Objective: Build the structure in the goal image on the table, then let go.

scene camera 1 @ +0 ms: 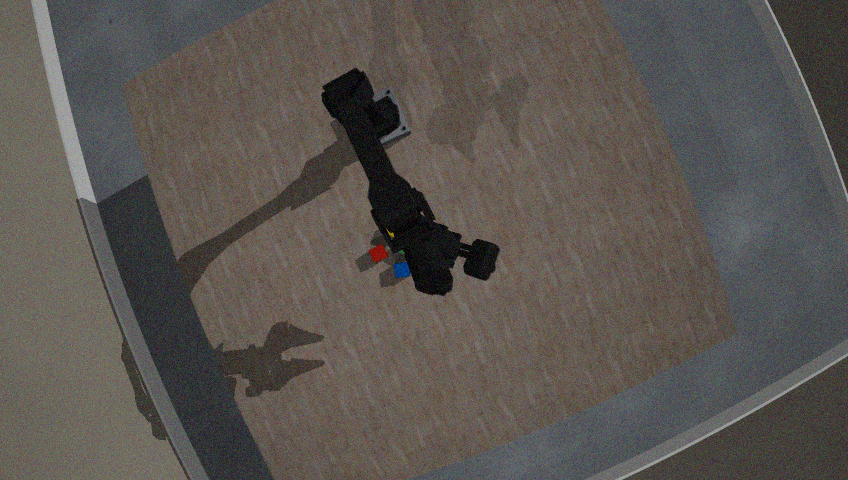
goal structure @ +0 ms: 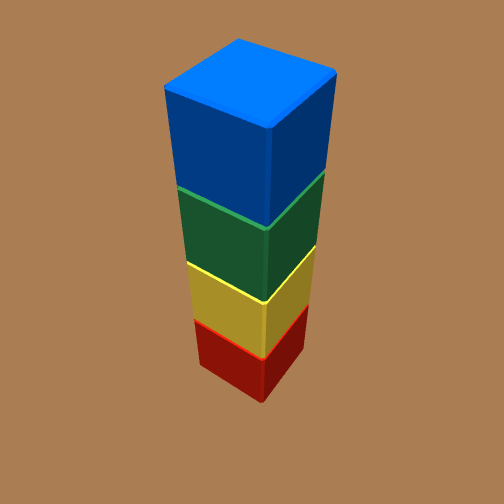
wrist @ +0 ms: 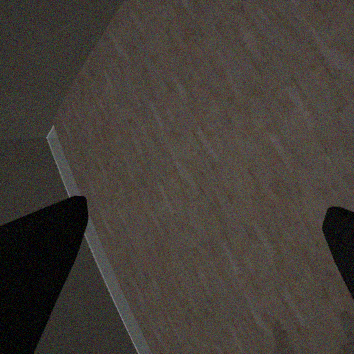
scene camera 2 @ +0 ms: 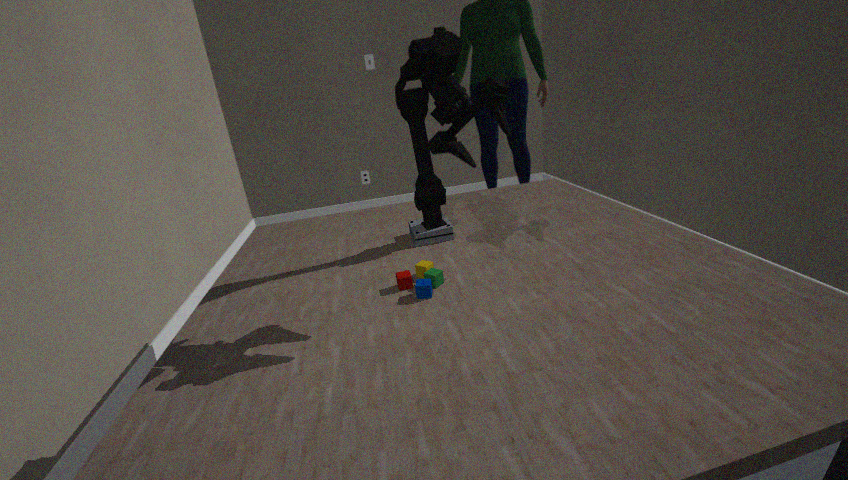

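A red cube (scene camera 1: 377,253) (scene camera 2: 404,280), a blue cube (scene camera 1: 402,270) (scene camera 2: 423,289), a green cube (scene camera 2: 436,277) and a yellow cube (scene camera 1: 390,233) (scene camera 2: 423,267) rest on the wooden surface in a loose cluster. None is stacked. In scene camera 2, red is at the left, blue nearest the camera, green at the right and yellow at the back. In scene camera 1 the arm hides most of green and yellow. My gripper (scene camera 2: 491,149) (wrist: 208,213) is open and empty, high above the surface. The cubes do not show in the wrist view.
The arm's grey base plate (scene camera 1: 399,126) (scene camera 2: 433,236) stands behind the cubes. A person in a green top (scene camera 2: 496,41) stands behind the arm. Walls and a white baseboard (scene camera 2: 333,208) border the wooden surface. Dark arm shadows fall at the left.
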